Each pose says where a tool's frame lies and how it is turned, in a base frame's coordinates. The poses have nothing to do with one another.
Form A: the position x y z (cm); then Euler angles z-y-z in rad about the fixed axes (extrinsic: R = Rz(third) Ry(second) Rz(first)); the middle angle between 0 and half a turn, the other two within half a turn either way.
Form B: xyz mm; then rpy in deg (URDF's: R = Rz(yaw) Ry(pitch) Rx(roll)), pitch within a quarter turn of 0, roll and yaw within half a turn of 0. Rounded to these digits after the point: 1 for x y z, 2 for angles.
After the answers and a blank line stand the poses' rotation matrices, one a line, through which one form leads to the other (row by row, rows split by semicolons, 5 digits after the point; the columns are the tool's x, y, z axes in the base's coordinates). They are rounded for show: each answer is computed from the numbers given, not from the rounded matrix.
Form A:
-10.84, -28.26, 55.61, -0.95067, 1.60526, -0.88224
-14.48, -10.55, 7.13, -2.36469, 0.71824, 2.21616
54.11, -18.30, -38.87, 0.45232, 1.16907, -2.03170
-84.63, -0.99, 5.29, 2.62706, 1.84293, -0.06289
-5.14, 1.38, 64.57, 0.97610, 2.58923, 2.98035
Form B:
-108.4, -282.6, 556.1, -92.43, 35.51, -141.96
-144.8, -105.5, 71.3, -31.50, -27.99, -0.47
541.1, -183.0, -388.7, 45.81, 55.88, -65.23
-846.3, -9.9, 52.9, 119.55, -56.98, 60.97
-51.4, 13.8, 645.7, 152.95, 17.10, -69.31

-0.64111 0.43092 0.63505; -0.50165 0.39092 -0.77171; -0.58079 -0.81332 -0.03446
0.88303 0.25216 -0.39582; -0.00726 0.85063 0.52571; 0.46926 -0.46135 0.75297
0.23503 0.88159 -0.40935; -0.50937 -0.24697 -0.82435; -0.82783 0.40226 0.39101
0.26445 0.07731 0.96130; 0.47645 -0.87712 -0.06054; 0.83849 0.47402 -0.26879
0.33777 -0.78594 -0.51789; -0.89414 -0.43978 0.08424; -0.29397 0.43462 -0.85129

